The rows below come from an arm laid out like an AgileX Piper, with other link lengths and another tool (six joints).
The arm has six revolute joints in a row. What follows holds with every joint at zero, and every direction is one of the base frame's. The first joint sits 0.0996 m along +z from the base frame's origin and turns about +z. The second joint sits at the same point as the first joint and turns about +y. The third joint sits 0.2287 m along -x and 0.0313 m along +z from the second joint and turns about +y. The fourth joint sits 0.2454 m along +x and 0.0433 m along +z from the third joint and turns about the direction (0.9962, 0, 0.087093). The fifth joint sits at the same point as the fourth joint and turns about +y. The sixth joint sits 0.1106 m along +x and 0.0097 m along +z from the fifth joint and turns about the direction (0.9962, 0, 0.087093). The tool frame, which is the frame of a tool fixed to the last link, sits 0.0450 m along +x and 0.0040 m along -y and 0.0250 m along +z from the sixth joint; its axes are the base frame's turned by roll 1.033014, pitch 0.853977 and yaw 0.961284 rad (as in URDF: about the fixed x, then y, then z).
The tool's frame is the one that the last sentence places.
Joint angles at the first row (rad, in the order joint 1, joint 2, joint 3, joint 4, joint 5, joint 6):
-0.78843 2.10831 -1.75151 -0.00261 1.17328 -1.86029
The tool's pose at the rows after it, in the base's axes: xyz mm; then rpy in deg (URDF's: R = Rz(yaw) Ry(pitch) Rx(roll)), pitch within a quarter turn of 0, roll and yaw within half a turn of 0:
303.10 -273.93 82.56 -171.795 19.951 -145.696
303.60 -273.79 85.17 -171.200 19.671 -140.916
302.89 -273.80 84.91 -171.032 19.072 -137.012
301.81 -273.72 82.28 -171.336 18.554 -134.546
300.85 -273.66 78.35 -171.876 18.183 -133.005
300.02 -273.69 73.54 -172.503 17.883 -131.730
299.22 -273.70 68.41 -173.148 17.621 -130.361
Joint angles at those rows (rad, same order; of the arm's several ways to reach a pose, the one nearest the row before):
-0.78843 2.10816 -1.76998 0.00586 1.18031 -1.94449
-0.78844 2.10913 -1.78202 0.01157 1.18307 -2.02662
-0.78843 2.11246 -1.78706 0.01096 1.18341 -2.09438
-0.78843 2.11896 -1.78782 0.00841 1.18319 -2.13900
-0.78842 2.12827 -1.78777 0.00573 1.18280 -2.16849
-0.78844 2.13985 -1.78774 0.00316 1.18143 -2.19370
-0.78842 2.15233 -1.78778 0.00095 1.17941 -2.22062

